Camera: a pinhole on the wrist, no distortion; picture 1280 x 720 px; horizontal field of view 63.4 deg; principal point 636.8 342.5 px. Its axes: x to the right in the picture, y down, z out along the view. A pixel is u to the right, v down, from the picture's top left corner.
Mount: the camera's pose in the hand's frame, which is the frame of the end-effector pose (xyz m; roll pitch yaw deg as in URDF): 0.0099 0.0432 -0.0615 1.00 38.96 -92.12
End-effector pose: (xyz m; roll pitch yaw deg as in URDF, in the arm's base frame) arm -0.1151 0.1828 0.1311 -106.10 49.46 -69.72
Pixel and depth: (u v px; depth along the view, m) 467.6 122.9 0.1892
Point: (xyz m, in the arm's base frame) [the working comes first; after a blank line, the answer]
In the camera's frame: -0.0309 -0.0401 0.1892

-0.0114 0.2316 0.1713
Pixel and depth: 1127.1 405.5 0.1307
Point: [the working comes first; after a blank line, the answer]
In the camera's frame: 0.0618 0.0079 0.1307

-0.0668 0.1256 0.1772
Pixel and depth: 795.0 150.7 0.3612
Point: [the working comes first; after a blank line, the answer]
In the camera's frame: 0.0551 -0.0669 0.3612

0.1351 0.1935 0.2929
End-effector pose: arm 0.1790 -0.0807 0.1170 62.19 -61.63 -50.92
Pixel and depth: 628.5 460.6 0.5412
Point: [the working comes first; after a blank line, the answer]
In the camera's frame: -0.0043 0.0617 0.5412

-0.1111 -0.4516 0.1167
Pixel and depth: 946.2 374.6 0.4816
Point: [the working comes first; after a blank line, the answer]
In the camera's frame: 0.1438 0.0149 0.4816

0.0165 -0.4680 0.0112
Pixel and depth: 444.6 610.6 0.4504
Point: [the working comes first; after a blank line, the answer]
In the camera's frame: -0.0835 0.1165 0.4504

-0.0889 -0.3651 0.2144
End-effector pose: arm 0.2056 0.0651 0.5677 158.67 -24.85 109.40
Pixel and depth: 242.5 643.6 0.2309
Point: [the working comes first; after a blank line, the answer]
In the camera's frame: -0.0879 0.0671 0.2309

0.1875 0.2043 0.4378
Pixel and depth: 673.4 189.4 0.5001
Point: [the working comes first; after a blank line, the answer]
In the camera's frame: 0.0177 -0.0739 0.5001

0.0373 0.1006 0.1730
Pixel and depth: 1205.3 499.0 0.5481
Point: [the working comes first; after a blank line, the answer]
In the camera's frame: 0.3007 0.0828 0.5481

-0.2757 0.1155 0.2665
